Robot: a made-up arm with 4 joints.
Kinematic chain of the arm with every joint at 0, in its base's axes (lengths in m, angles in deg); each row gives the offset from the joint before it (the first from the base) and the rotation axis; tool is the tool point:
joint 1: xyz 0 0 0.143 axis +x
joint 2: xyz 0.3 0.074 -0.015 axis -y
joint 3: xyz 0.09 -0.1 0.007 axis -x
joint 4: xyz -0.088 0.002 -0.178 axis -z
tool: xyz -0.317 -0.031 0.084
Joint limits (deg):
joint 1: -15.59..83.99
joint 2: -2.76..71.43
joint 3: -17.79..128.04
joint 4: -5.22..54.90
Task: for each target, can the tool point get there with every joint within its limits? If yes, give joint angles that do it. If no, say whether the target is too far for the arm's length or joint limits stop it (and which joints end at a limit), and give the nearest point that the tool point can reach.
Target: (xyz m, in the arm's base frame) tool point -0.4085 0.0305 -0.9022
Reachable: no: too far | nearest point 0.1105 0.0087 -0.1565 | short by 0.909 m
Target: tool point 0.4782 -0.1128 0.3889
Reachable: no: joint limits stop it (at a limit: joint 1, joint 2, joint 4) | nearest point 0.3371 0.2648 0.3245 | short by 0.408 m
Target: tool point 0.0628 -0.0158 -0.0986
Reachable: yes | joints 0.15 22.63 36.98 20.27
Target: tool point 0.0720 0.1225 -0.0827
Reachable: yes | joints 43.59 30.13 46.97 12.58
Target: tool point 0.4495 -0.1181 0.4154
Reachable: no: joint limits stop it (at a limit: joint 1, joint 2, joint 3, joint 4) | nearest point 0.0942 0.0377 0.3749 | short by 0.390 m
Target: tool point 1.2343 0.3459 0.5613
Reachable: no: too far | nearest point 0.4504 0.2901 0.2011 | short by 0.864 m
